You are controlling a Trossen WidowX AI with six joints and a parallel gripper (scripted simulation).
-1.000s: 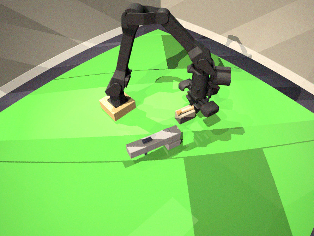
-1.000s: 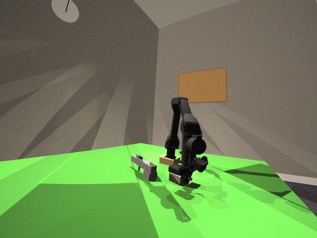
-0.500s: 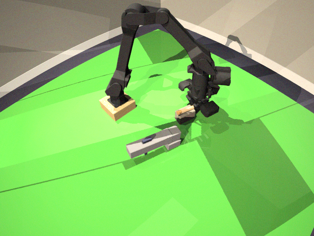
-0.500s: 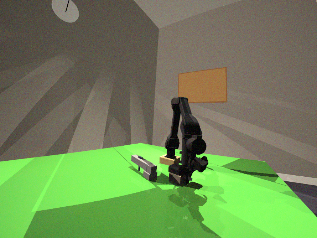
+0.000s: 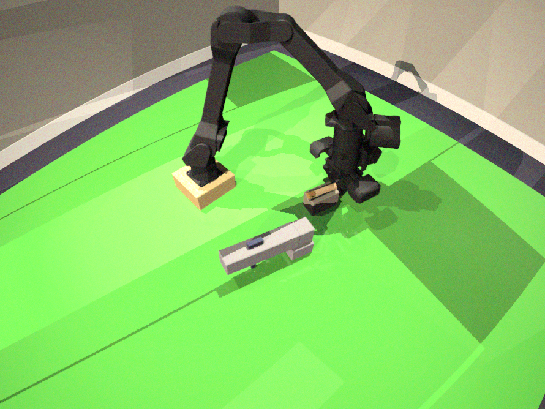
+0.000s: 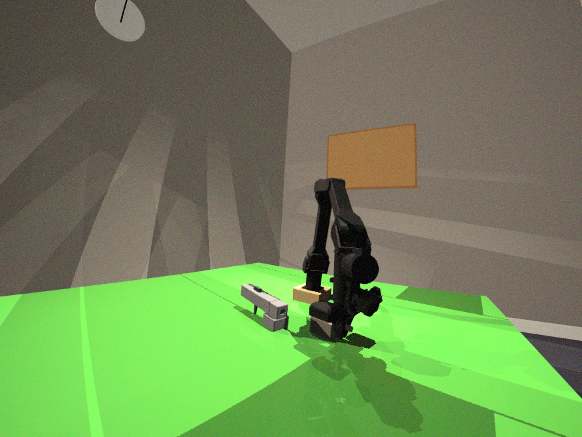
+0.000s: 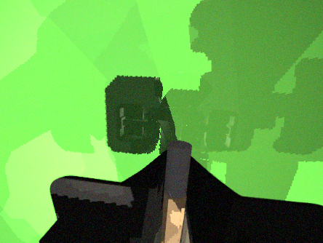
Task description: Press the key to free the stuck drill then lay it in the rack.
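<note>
My gripper tip is 4 cm to the left of the drill, 4 cm below it and 1 cm past it. Round my gripper tip: rack: 5 cm to the right, 2 cm behind, 1 cm above; then blue key: 26 cm to the right, 4 cm above.
</note>
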